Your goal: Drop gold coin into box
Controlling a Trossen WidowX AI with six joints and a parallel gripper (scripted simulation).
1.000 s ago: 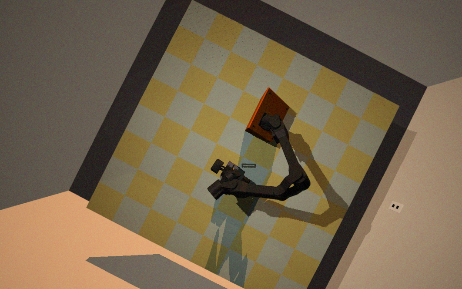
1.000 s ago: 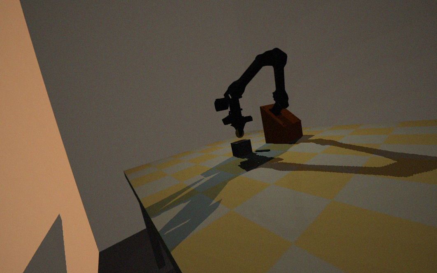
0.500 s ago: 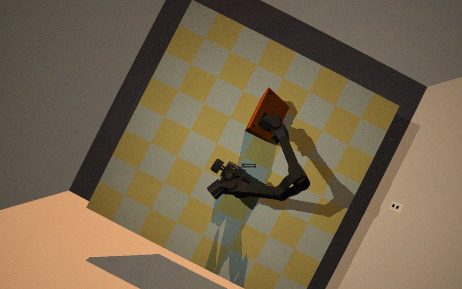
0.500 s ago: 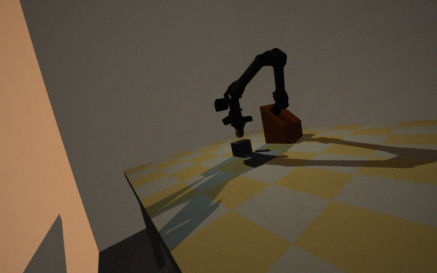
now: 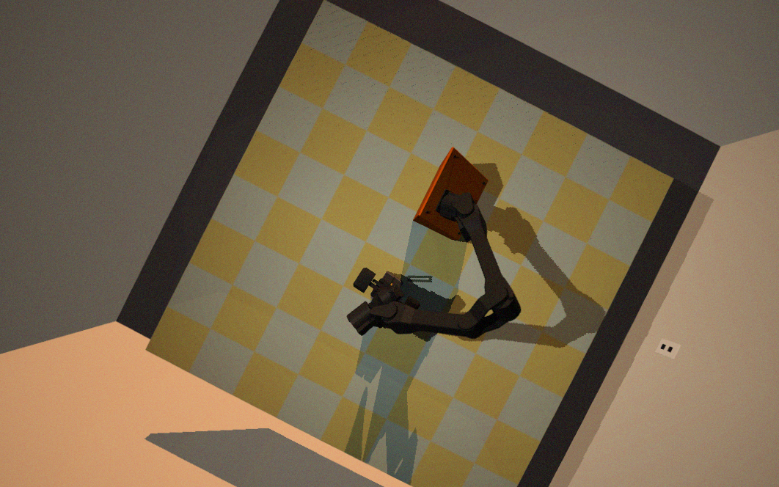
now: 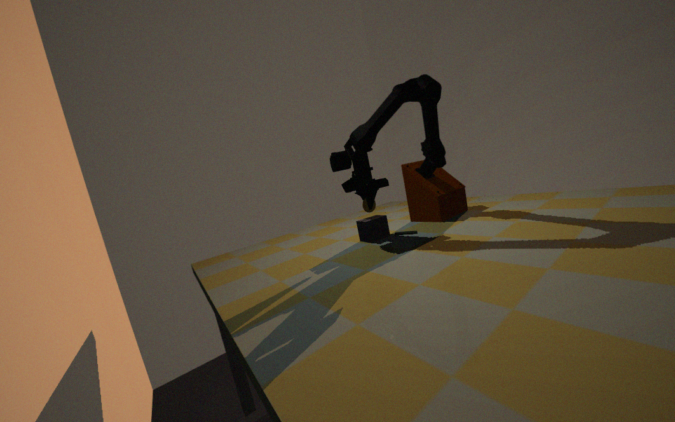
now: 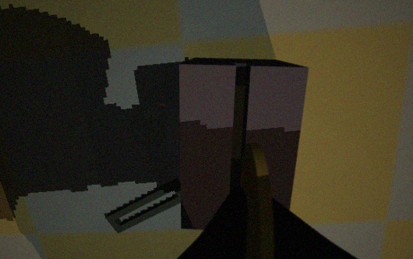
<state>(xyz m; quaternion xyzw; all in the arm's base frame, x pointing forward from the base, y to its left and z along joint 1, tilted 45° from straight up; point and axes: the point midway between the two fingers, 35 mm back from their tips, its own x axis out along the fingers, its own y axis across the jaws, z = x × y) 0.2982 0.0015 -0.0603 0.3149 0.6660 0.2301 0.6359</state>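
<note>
The coin is 2 cm above my gripper tip.
</note>
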